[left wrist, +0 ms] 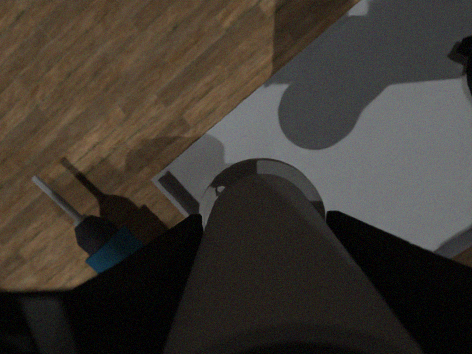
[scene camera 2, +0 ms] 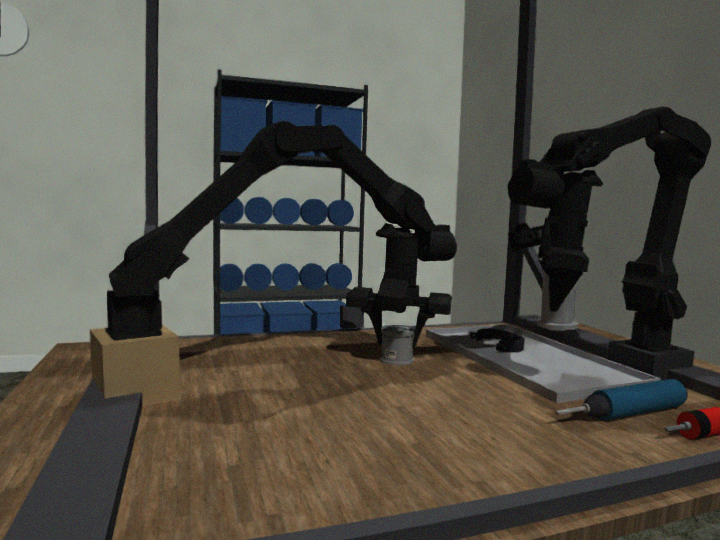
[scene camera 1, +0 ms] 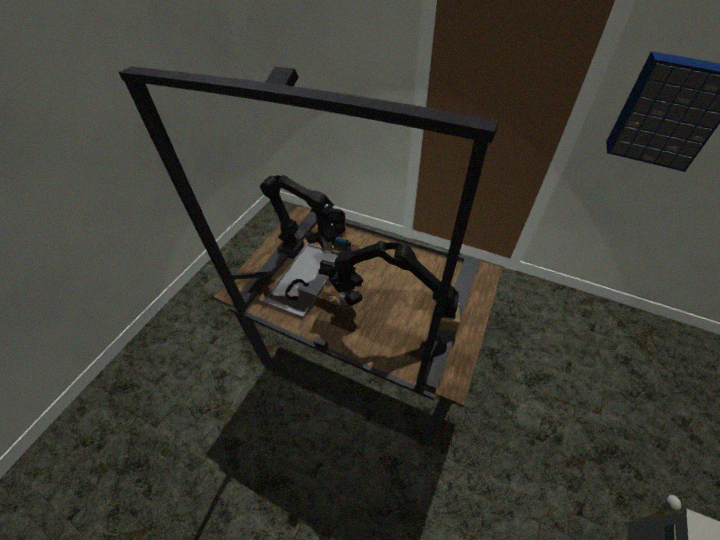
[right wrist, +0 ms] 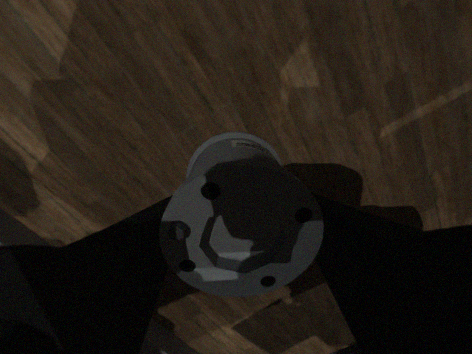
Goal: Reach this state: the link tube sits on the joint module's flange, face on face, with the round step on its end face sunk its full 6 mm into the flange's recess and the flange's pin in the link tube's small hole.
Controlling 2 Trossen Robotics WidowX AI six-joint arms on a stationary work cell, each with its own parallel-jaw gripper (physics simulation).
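Frame: origin at the left arm's base, x ahead, y left, z up, level; metres.
Where they show: left gripper, between the fingertips: (left wrist: 263, 222) (scene camera 2: 552, 308) (scene camera 1: 327, 245); right gripper, between the fingertips: (scene camera 2: 397, 345) (scene camera 1: 345, 299) (right wrist: 238, 199); left arm's base, origin of its link: (scene camera 2: 650, 346) (scene camera 1: 290, 244); right arm's base, origin of its link: (scene camera 2: 133, 332) (scene camera 1: 447, 311).
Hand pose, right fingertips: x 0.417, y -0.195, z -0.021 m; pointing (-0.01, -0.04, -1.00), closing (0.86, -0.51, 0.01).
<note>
Each offset is from my right fingertips to the centre of the thing. "pt": to the spot under its first point.
The joint module {dx +0.000, dy +0.000, dz +0.004 m} (scene camera 2: 397, 351) (right wrist: 306, 252), a short grey cylinder, stands upright on the wooden table. In the right wrist view its flange faces up, with a recess and several dark holes; the pin is hard to make out in shadow. My right gripper (scene camera 2: 397, 342) (right wrist: 238, 199) is shut on the joint module, one finger on each side. My left gripper (left wrist: 263, 222) is shut on the link tube {dx -0.191, dy +0.197, dz +0.119 m} (scene camera 2: 568, 306) (left wrist: 280, 280), a pale upright tube with a wider lower end. The tube hangs over the tray's corner, apart from the module. A small hole {pt dx -0.167, dy +0.201, dz +0.082 m} (left wrist: 220, 189) shows in the tube's rim.
The shallow light tray {dx -0.250, dy +0.056, dz -0.020 m} (scene camera 1: 308, 266) (scene camera 2: 494, 365) (left wrist: 400, 145) holds a black curved object {dx -0.244, dy -0.030, dz -0.013 m} (scene camera 1: 294, 285) (scene camera 2: 504, 338). A blue tool {dx -0.199, dy +0.334, dz -0.008 m} (scene camera 1: 341, 241) (scene camera 2: 646, 399) (left wrist: 114, 249) and a red tool {dx -0.229, dy +0.420, dz -0.011 m} (scene camera 2: 704, 422) lie near the tray. A tan block {dx +0.444, dy +0.070, dz +0.018 m} (scene camera 2: 136, 363) stands under the right arm's base.
</note>
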